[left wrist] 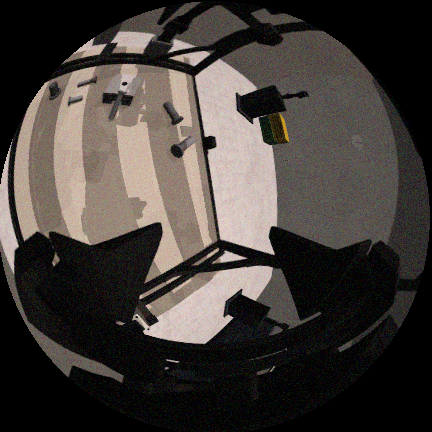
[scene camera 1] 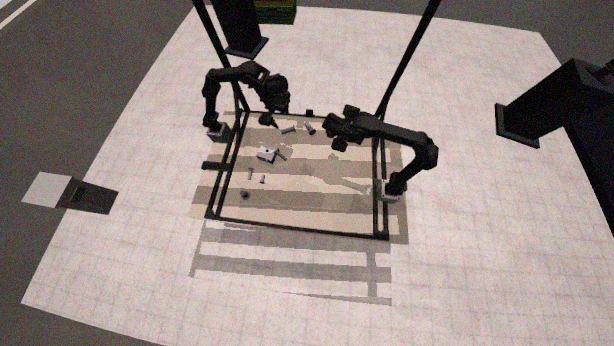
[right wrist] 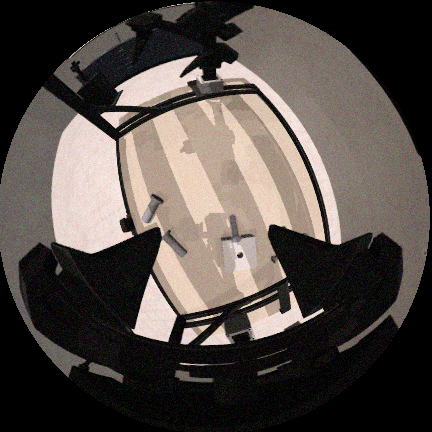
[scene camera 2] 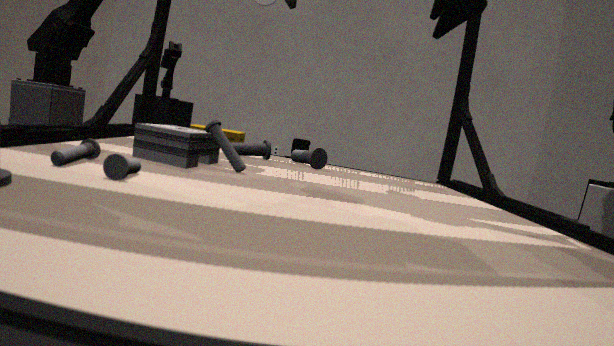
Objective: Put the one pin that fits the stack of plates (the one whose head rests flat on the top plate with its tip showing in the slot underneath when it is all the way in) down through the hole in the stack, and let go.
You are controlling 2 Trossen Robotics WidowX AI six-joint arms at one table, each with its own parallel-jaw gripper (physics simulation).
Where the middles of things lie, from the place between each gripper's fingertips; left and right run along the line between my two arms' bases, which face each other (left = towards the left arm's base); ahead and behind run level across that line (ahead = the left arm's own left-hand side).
My right gripper is now 280 mm above the grey stack of plates (right wrist: 246, 259), 110 mm to the left of it and 70 mm short of it.
My left hand is 13 cm short of the grey stack of plates, 38 cm to the left of it and 28 cm above it.
